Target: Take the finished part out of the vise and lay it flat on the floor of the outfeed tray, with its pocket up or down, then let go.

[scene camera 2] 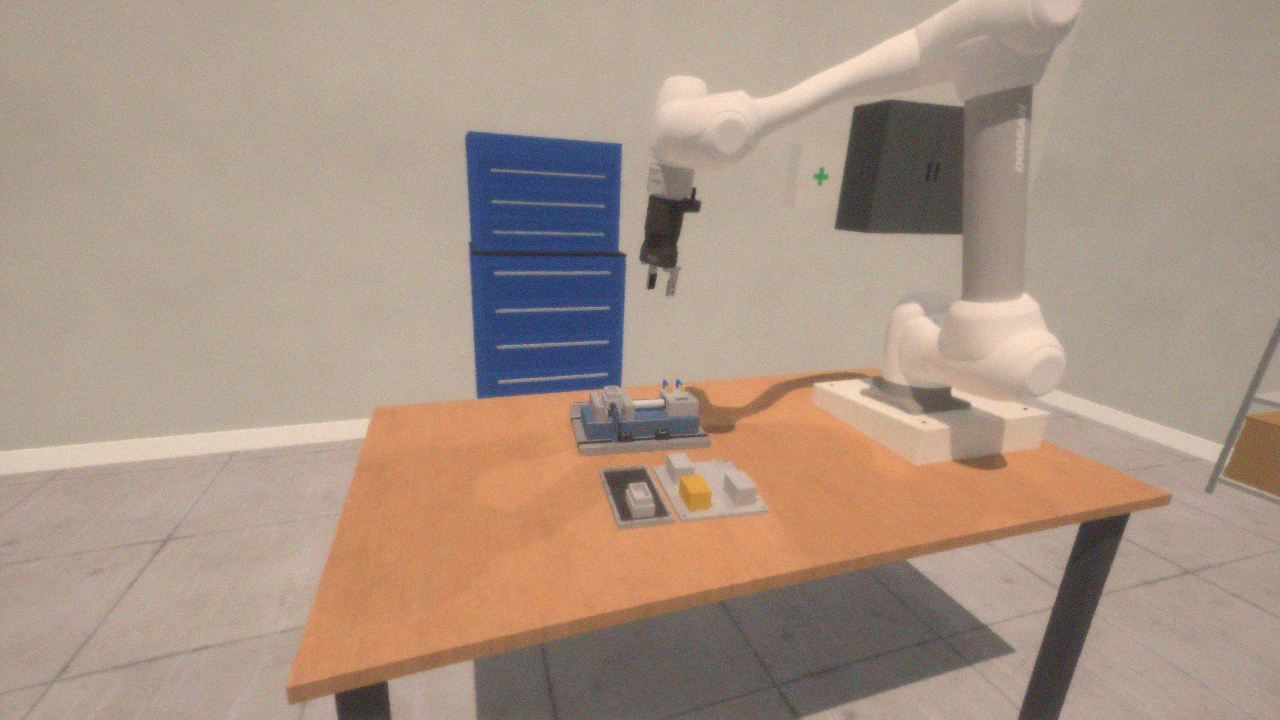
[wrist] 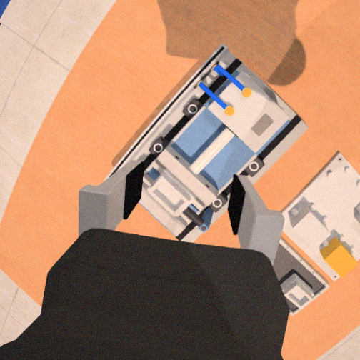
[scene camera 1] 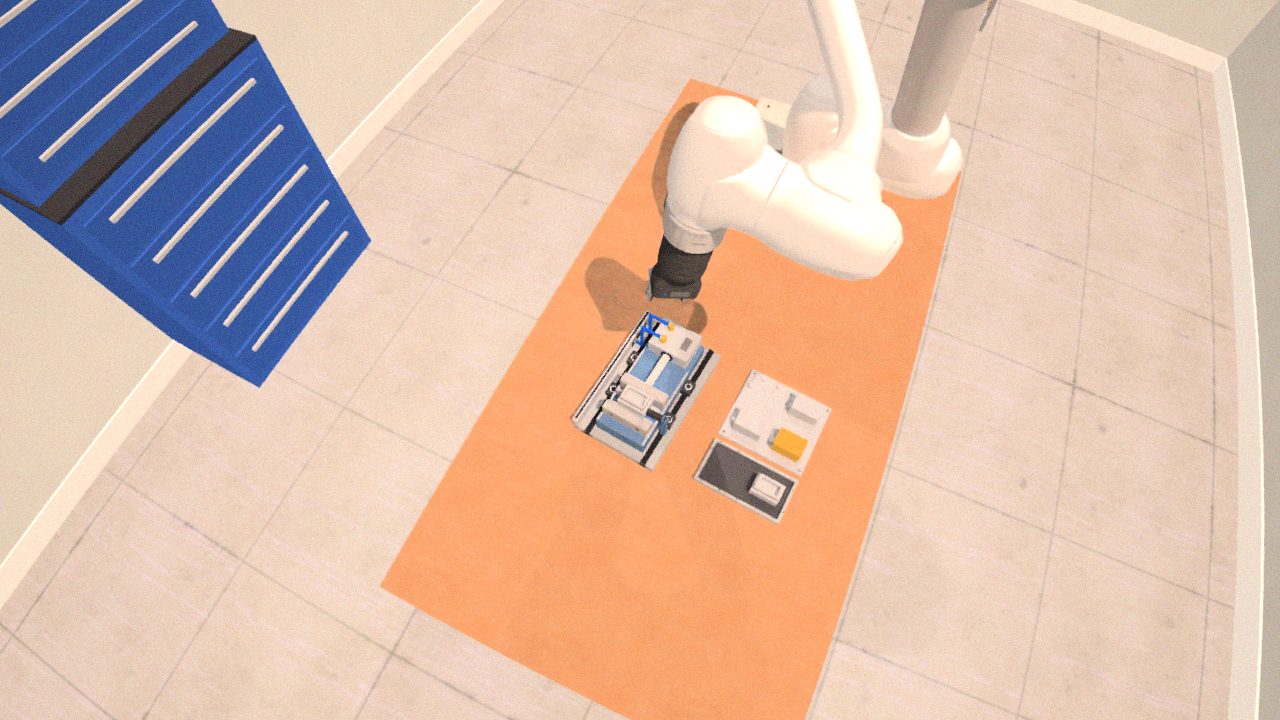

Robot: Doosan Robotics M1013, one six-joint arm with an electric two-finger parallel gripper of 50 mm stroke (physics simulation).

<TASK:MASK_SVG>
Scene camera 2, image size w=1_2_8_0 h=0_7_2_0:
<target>my gripper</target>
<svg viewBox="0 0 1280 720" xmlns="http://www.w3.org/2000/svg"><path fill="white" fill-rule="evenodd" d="M648 207L645 222L645 240L641 246L639 257L641 264L650 264L646 289L655 289L657 267L663 268L663 271L670 272L666 296L675 296L678 273L681 271L681 267L676 266L678 257L677 242L681 233L684 213L665 212Z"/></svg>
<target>yellow block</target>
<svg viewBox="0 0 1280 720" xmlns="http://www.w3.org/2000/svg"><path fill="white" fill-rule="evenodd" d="M681 476L679 494L688 510L710 509L712 491L701 475Z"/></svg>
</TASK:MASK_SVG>
